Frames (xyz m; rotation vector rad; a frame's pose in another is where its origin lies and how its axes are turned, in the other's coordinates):
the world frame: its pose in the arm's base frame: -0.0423 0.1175 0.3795 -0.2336 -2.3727 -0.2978
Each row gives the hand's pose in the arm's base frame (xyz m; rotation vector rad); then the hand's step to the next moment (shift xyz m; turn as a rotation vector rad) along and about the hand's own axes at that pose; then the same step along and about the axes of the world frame.
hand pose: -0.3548 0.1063 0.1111 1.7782 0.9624 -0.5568
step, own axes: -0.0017 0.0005 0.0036 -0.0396 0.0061 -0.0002
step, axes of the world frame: 0.0000 -0.0039 -0.0009 0.0340 -0.0141 -0.0158
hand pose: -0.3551 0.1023 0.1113 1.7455 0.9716 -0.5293
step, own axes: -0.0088 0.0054 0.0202 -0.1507 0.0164 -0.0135
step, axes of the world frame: -0.0015 -0.0210 -0.0084 0.1361 -0.0428 -0.0530
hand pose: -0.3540 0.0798 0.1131 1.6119 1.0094 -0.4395
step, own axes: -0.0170 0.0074 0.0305 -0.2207 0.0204 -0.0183
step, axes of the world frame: 0.0001 -0.0313 -0.0172 0.1992 -0.0650 -0.0745
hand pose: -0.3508 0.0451 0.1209 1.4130 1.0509 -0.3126
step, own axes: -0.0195 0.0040 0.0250 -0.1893 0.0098 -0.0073
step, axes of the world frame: 0.0044 -0.0255 -0.0187 0.1673 -0.0660 -0.0604
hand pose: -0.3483 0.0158 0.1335 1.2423 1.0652 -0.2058
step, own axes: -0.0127 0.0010 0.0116 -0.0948 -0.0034 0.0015
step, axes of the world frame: 0.0051 -0.0124 -0.0108 0.0810 -0.0417 -0.0265
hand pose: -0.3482 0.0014 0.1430 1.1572 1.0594 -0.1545
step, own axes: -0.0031 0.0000 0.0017 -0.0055 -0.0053 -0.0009
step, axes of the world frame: 0.0018 -0.0023 -0.0020 0.0049 -0.0053 0.0028
